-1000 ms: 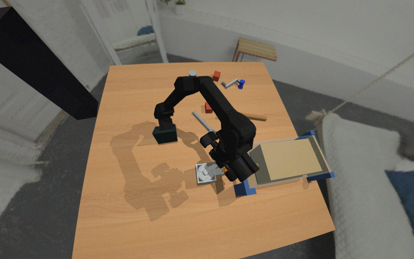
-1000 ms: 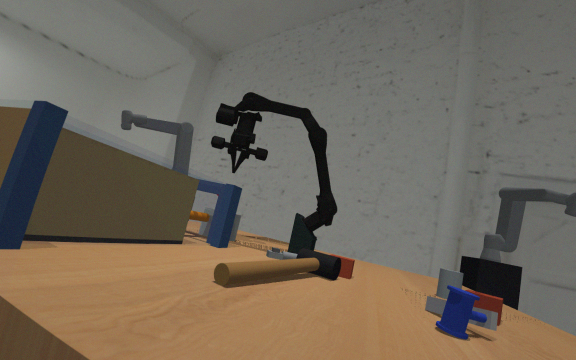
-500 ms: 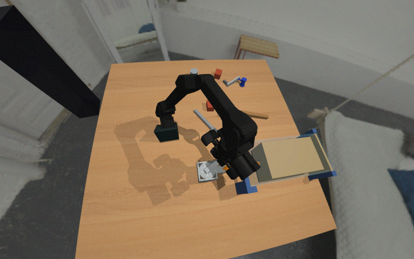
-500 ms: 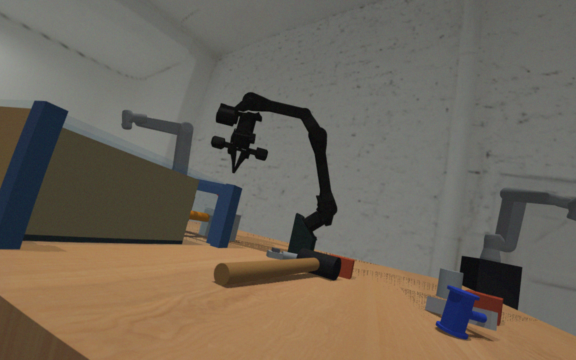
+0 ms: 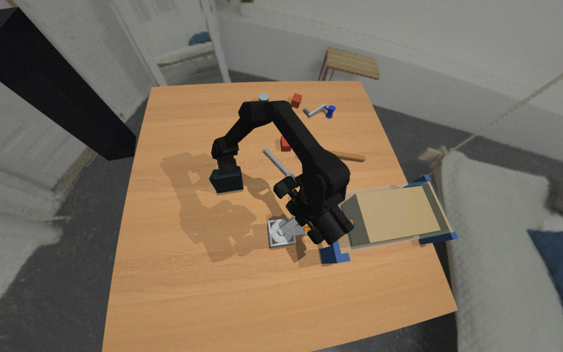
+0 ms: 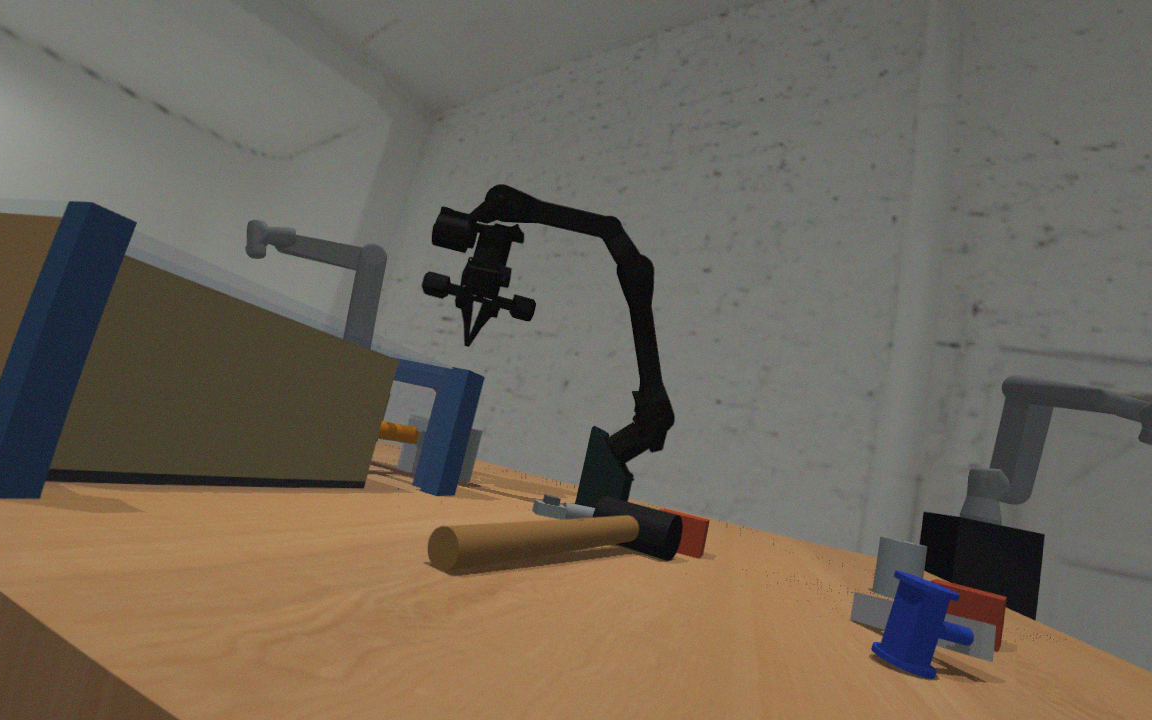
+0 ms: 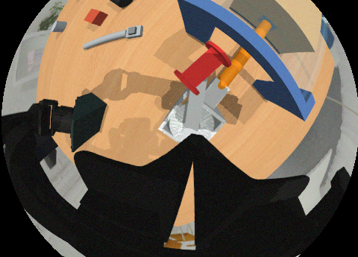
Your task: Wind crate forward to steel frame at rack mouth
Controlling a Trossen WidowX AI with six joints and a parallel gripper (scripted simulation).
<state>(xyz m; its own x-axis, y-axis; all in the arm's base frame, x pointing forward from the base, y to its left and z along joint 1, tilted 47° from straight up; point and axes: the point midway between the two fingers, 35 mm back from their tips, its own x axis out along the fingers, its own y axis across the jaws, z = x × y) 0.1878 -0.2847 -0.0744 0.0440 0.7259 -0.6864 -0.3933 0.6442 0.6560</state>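
My gripper tip is 50 mm short of the red knob, 20 mm to the right of it and 80 mm above it. From my gripper tip the other things lie so: winch (60 mm behind, 20 mm to the right, 190 mm below); red-knobbed winch handle (20 mm ahead, 10 mm to the left, 110 mm below); blue steel frame (120 mm ahead, 30 mm to the right, 110 mm below).
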